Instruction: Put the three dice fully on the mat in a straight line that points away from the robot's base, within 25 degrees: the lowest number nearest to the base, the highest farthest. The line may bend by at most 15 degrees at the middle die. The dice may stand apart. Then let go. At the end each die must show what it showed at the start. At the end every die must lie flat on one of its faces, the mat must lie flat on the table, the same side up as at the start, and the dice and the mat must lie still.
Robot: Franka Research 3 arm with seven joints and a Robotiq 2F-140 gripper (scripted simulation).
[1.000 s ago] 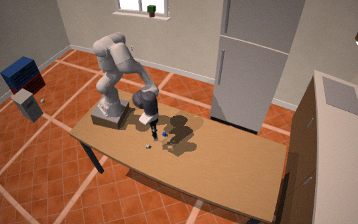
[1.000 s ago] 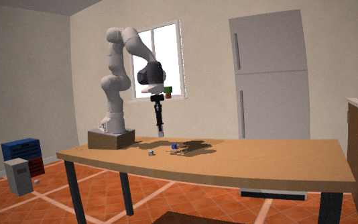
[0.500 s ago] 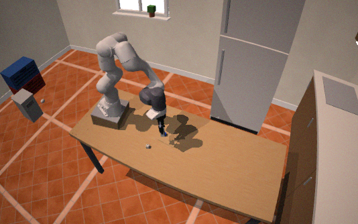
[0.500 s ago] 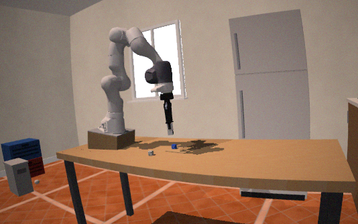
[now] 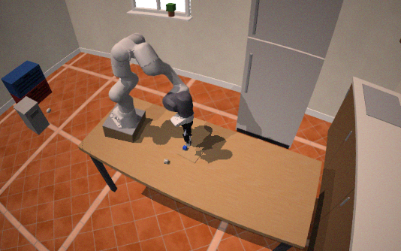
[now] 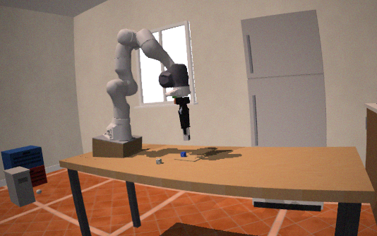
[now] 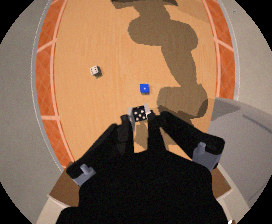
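The wood-coloured mat is 140 mm below my hand and 20 mm to the left of it. The rest, counted from my hand: blue die: 120 mm below, 50 mm behind, 10 mm to the left.
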